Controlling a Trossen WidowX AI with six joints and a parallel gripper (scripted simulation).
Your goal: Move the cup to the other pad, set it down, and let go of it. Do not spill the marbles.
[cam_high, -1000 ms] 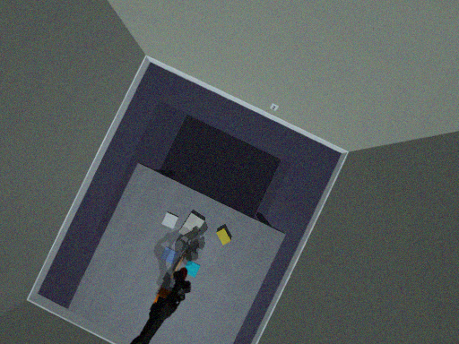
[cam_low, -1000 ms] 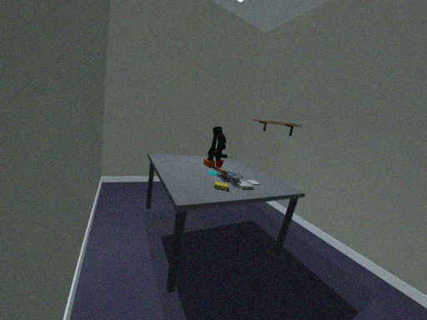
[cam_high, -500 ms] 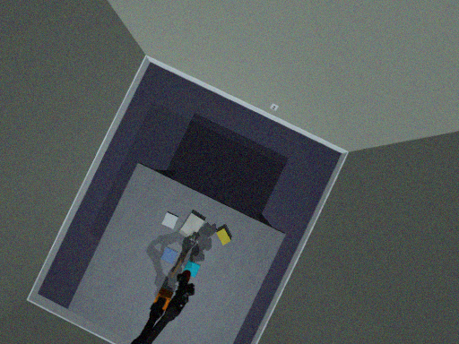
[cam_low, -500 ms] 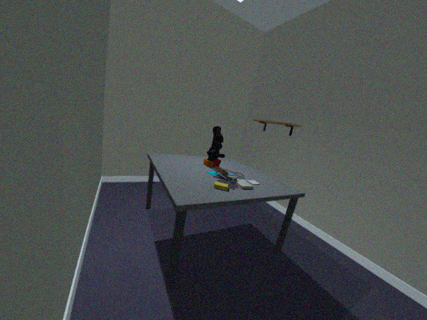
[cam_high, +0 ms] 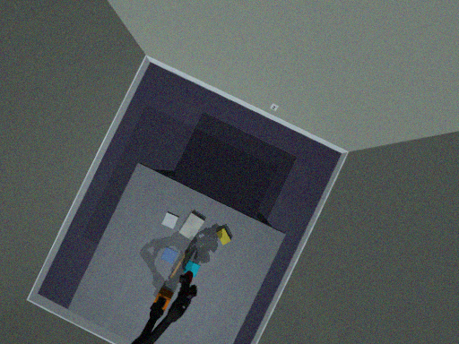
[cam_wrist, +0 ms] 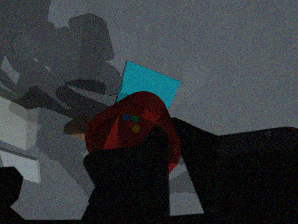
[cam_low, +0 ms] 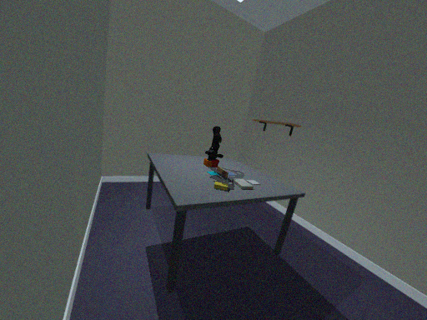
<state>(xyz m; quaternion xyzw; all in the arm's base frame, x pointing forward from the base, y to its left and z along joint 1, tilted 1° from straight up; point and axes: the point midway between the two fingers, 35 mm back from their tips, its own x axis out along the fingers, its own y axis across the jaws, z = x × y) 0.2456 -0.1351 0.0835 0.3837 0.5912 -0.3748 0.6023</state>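
Now: gripper tip 3 cm short of the cyan pad, 1 cm to the right of it and 12 cm above it. From my gripper tip the other things lie so: cup: 3 cm ahead, 1 cm to the left; then pale blue pad: 6 cm ahead, 21 cm to the left, 12 cm below; then wooden board: 4 cm ahead, 11 cm to the left, 10 cm below.
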